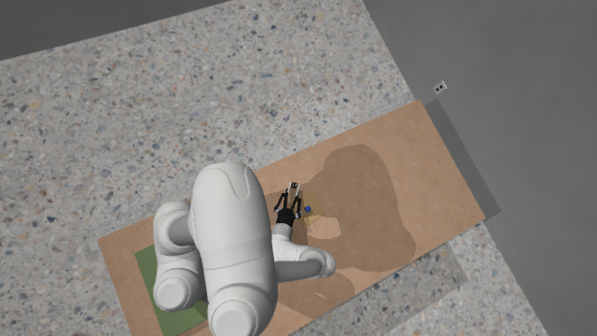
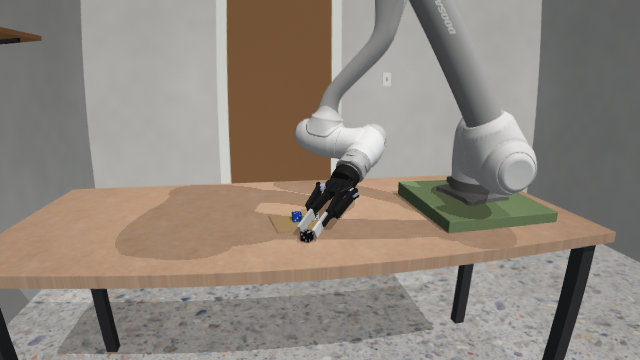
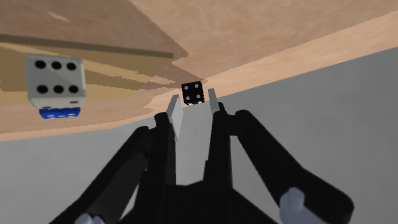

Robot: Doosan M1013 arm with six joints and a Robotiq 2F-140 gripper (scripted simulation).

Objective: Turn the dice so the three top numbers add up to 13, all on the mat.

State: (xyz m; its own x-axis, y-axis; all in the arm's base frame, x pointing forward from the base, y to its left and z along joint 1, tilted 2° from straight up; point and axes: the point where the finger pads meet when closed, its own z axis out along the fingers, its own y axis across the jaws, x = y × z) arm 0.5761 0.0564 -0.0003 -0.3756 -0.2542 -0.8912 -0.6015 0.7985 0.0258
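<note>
Now: the black die 3 cm below my hand, 2 cm to the left of it and 2 cm ahead of it. Round my hand: white die 11 cm to the right, 4 cm behind, 2 cm below; blue die 12 cm to the right, 2 cm below, 1 cm ahead; tan mat 12 cm to the right, 4 cm below, 1 cm ahead.
</note>
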